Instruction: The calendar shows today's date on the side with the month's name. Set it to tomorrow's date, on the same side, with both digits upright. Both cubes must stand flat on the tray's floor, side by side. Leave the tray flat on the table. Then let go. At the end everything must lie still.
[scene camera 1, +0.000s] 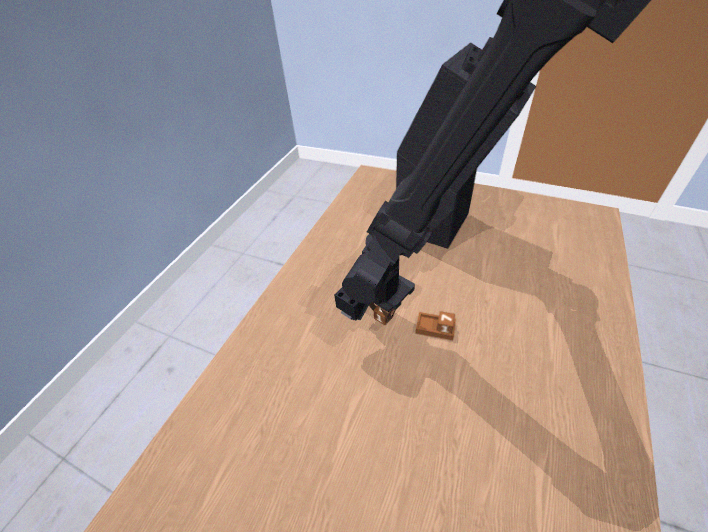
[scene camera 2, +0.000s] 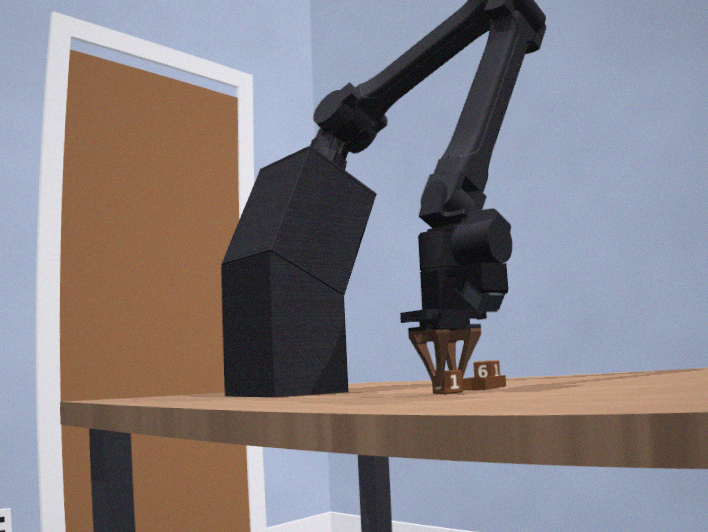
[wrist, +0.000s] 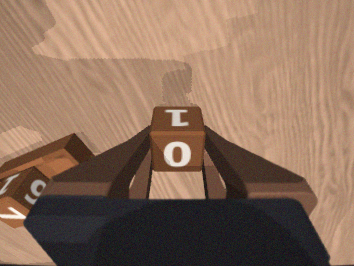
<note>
In view: my gripper (scene camera 2: 447, 385).
My gripper shows as well in scene camera 1 (scene camera 1: 383, 314) and in the wrist view (wrist: 177, 133).
</note>
